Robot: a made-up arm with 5 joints. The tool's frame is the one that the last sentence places.
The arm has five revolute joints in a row. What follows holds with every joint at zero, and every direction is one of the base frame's.
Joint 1 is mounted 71.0 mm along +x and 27.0 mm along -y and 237.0 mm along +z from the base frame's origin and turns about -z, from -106.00 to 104.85 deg.
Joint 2 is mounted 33.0 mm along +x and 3.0 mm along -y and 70.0 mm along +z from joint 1 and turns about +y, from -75.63 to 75.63 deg.
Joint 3 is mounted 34.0 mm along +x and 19.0 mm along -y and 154.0 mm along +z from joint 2 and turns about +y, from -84.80 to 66.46 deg.
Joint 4 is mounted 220.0 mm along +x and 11.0 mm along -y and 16.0 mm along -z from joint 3 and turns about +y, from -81.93 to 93.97 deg.
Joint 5 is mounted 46.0 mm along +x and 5.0 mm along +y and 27.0 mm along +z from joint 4 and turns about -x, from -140.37 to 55.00 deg.
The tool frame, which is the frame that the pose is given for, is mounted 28.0 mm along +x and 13.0 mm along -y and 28.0 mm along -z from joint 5; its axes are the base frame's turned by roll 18.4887, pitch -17.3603 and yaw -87.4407 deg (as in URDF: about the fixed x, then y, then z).
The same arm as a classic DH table. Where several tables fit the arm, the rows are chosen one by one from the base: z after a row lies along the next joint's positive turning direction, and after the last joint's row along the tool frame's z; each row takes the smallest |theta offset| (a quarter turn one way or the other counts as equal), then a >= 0, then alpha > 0; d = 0 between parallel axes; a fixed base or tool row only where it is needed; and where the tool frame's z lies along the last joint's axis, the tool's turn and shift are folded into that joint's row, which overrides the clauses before.
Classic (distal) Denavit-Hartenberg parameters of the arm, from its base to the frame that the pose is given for. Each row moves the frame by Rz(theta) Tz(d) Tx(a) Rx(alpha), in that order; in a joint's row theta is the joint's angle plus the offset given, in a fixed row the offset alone. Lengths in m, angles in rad.
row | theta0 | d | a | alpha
base (fixed) | -0.3634 | 0.0000 | 0.0760 | 3.1416
joint 1 | -0.3634 | -0.3070 | 0.0330 | 1.5708
joint 2 | -1.3535 | 0.0000 | 0.1577 | 0.0000
joint 3 | 1.4261 | 0.0000 | 0.2206 | 0.0000
joint 4 | 1.4982 | -0.0280 | -0.0270 | -1.5708
joint 5 | -1.2824 | -0.0633 | -0.0045 | 1.2351
tool (fixed) | -3.0964 | -0.0323 | 0.0000 | 0.0000
Joint limits (rad, base to tool): -1.8500..1.8300 -1.3200..1.3200 -1.4800..1.1599 -1.4299..1.6401 -2.4499..0.9599

